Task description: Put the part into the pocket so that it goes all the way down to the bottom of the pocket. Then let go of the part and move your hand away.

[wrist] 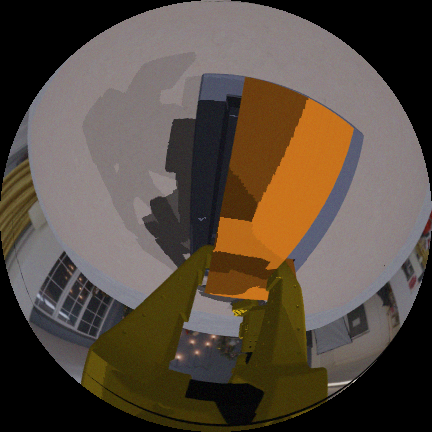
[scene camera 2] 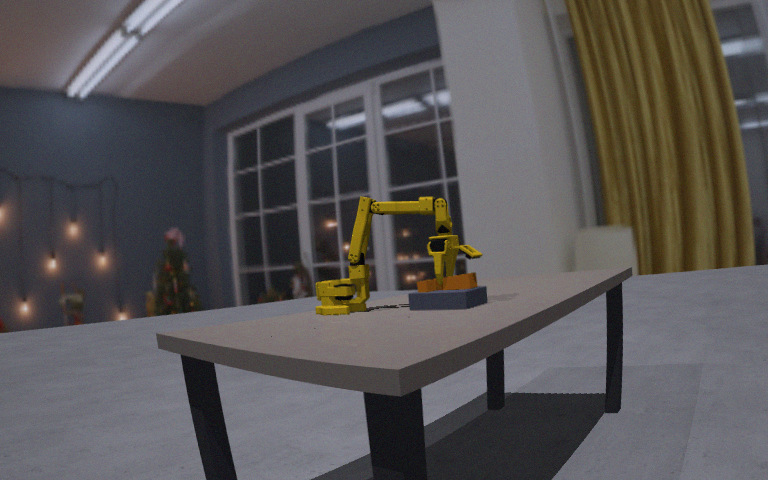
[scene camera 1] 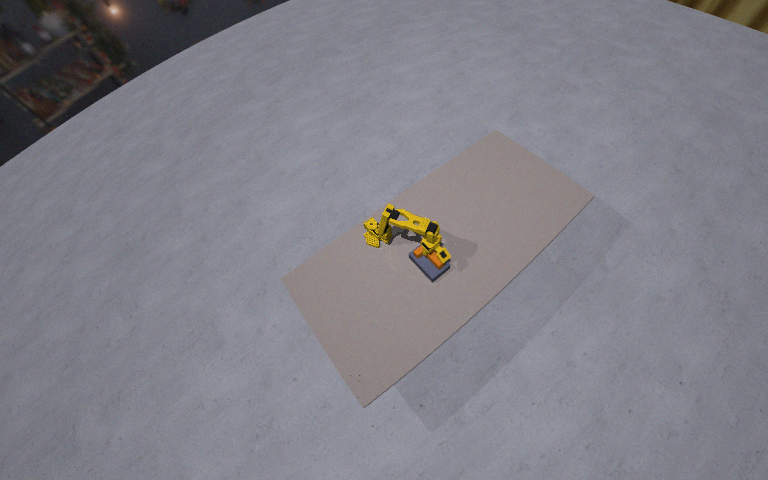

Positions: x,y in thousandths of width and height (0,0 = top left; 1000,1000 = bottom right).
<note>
My gripper touches an orange L-shaped part (scene camera 2: 606,586). Further things: a blue-grey pocket block (scene camera 2: 601,622).
The orange L-shaped part also shows in the wrist view (wrist: 666,351). The blue-grey pocket block shows as well in the wrist view (wrist: 508,223).
</note>
